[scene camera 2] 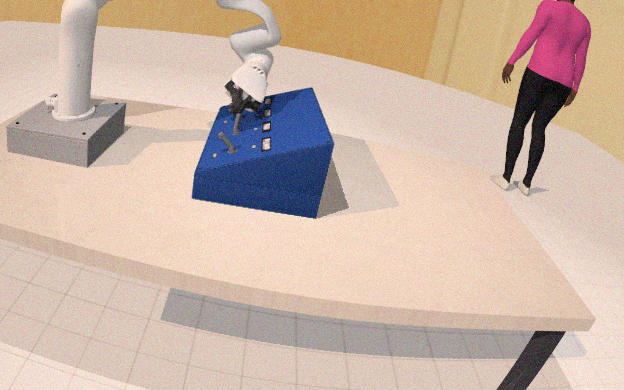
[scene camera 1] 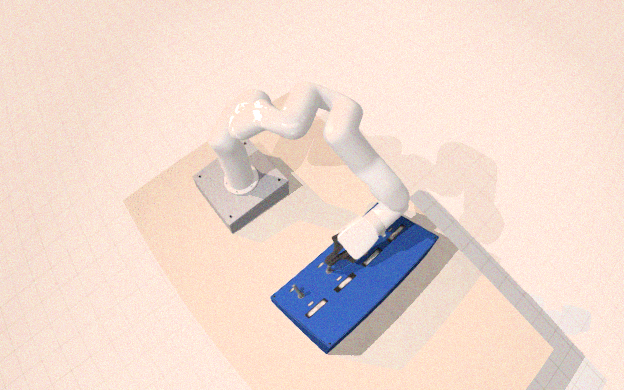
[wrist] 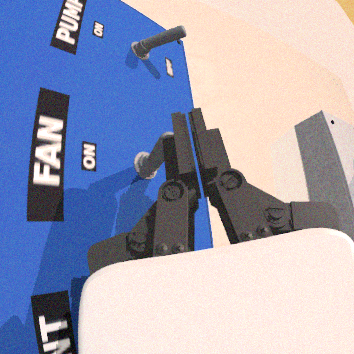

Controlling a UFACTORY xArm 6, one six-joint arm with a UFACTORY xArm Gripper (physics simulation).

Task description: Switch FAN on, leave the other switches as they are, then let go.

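Frame: origin at the arm's base, x right, y ahead, z up, level; centimetres.
Seen in the pictures: gripper, fingertip midpoint: (scene camera 2: 235, 111) (scene camera 1: 326, 263) (wrist: 188, 127); arm's base, link origin: (scene camera 2: 73, 113) (scene camera 1: 241, 179).
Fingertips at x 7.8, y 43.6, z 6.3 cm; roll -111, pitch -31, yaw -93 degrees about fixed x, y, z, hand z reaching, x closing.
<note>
Pixels of each thing's top centre, then the offset from my fingertips to it. "*": a spot on its surface instead.
- FAN label, top centre: (wrist: 46, 146) (scene camera 2: 267, 124) (scene camera 1: 345, 282) dx +0.5, dy +7.8, dz -2.3 cm
- grey FAN lever, top centre: (wrist: 172, 138) (scene camera 2: 239, 113) (scene camera 1: 329, 265) dx -0.4, dy +0.9, dz -0.5 cm
- mark, surface spot: (wrist: 89, 156) * dx +0.1, dy +5.4, dz -3.7 cm
- PUMP lever, top centre: (wrist: 169, 22) (scene camera 2: 227, 132) (scene camera 1: 297, 288) dx +11.3, dy -1.9, dz -1.5 cm
- partly visible VENT label, surface spot: (wrist: 54, 325) * dx -9.2, dy +9.0, dz -2.7 cm
The blue switch panel (scene camera 1: 355, 305) (scene camera 2: 297, 122) (wrist: 112, 75) has a FAN label (wrist: 48, 155) beside the grey FAN lever (scene camera 1: 329, 268) (scene camera 2: 237, 124) (wrist: 156, 152). In the wrist view the lever leans from its collar away from the ON mark (wrist: 89, 156), towards the panel edge. Its tip meets the near finger in that view and is partly hidden; contact is not certain. My gripper (scene camera 1: 328, 261) (scene camera 2: 238, 111) (wrist: 188, 127) is shut and empty, on the edge side of this lever. The FAN OFF mark is hidden in the wrist view.
The PUMP lever (scene camera 1: 298, 292) (scene camera 2: 227, 143) (wrist: 160, 42) stands beside the FAN lever and leans to its OFF side. A partly visible VENT label (wrist: 54, 325) is on the other side. The grey robot base (scene camera 1: 240, 200) (scene camera 2: 47, 142) (wrist: 325, 160) stands beyond the panel's lever-side edge.
</note>
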